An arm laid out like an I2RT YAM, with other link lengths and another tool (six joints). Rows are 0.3 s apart.
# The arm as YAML. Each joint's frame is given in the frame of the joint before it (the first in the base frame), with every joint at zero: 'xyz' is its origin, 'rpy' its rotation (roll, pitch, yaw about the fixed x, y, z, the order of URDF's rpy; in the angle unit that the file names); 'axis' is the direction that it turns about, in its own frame. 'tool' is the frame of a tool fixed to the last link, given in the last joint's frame.
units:
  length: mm
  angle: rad
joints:
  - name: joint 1
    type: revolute
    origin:
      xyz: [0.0, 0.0, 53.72]
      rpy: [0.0, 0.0, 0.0]
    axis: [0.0, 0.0, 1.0]
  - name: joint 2
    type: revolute
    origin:
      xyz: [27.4, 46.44, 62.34]
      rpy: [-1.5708, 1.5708, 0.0]
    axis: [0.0, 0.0, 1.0]
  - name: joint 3
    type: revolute
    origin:
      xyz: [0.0, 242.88, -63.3]
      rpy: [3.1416, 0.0, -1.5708]
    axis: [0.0, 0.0, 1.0]
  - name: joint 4
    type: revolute
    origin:
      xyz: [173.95, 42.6, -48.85]
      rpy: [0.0, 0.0, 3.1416]
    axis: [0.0, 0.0, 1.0]
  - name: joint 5
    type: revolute
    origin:
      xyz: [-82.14, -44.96, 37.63]
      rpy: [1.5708, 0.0, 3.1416]
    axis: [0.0, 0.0, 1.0]
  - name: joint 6
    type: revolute
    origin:
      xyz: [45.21, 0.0, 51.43]
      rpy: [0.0, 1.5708, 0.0]
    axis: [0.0, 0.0, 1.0]
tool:
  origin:
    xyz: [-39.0, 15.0, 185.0]
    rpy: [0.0, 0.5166, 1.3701]
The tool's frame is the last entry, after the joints.
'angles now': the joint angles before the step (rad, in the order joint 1, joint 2, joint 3, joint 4, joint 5, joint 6). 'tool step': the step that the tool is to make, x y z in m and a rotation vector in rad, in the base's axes. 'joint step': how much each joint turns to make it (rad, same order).
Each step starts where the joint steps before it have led.
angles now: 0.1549 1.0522 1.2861 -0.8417 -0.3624 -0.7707
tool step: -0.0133 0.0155 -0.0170 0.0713 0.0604 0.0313
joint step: 0.0016 -0.0212 -0.0740 0.0241 -0.0707 0.0515
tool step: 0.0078 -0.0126 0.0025 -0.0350 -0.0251 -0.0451
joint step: -0.0016 -0.0017 0.0013 0.0140 0.0578 -0.0060
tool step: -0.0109 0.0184 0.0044 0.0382 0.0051 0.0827
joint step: -0.0001 -0.0062 0.0132 -0.0262 -0.0898 -0.0187
